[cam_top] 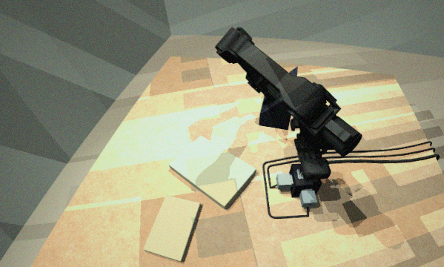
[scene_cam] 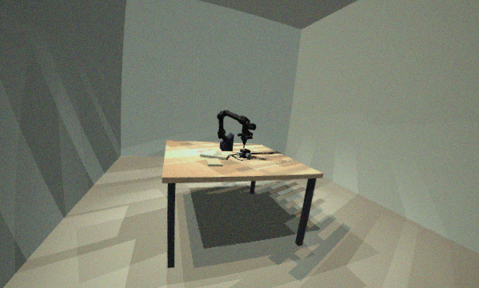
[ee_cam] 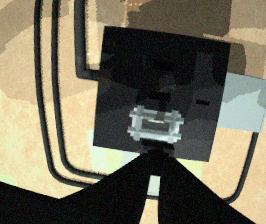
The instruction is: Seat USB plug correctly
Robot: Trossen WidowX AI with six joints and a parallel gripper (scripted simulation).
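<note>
The grey USB plug is 20 mm below my gripper tip.
</note>
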